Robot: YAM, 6 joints.
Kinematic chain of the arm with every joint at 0, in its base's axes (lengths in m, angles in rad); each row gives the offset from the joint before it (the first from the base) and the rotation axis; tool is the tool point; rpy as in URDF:
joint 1: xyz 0 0 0.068 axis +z
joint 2: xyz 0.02 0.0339 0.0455 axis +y
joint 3: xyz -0.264 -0.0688 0 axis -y
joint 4: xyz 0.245 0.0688 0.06 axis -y
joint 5: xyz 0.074 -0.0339 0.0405 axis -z
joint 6: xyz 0.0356 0 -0.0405 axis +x
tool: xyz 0 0 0 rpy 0 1.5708 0
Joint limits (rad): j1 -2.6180..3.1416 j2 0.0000..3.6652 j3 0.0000..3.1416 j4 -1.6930..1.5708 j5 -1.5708..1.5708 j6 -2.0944..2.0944
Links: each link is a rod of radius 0.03 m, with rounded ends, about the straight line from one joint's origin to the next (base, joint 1, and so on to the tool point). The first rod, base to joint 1, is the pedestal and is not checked.
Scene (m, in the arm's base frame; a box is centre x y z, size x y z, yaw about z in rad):
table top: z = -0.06
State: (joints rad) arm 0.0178 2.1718 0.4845 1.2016 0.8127 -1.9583
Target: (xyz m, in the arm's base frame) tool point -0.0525 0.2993 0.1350
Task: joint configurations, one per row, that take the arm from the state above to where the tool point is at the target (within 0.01 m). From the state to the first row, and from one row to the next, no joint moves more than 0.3 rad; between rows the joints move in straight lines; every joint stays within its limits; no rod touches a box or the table.
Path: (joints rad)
1: 0.2748 2.1251 0.4845 1.2165 0.7920 -1.9583
2: 0.5319 2.0784 0.4844 1.2315 0.7713 -1.9583
3: 0.7889 2.0317 0.4844 1.2464 0.7505 -1.9583
4: 1.0459 1.9850 0.4844 1.2613 0.7298 -1.9583
5: 1.3030 1.9383 0.4844 1.2762 0.7091 -1.9583
6: 1.5600 1.8916 0.4843 1.2912 0.6884 -1.9583
7: 1.8170 1.8449 0.4843 1.3061 0.6677 -1.9583

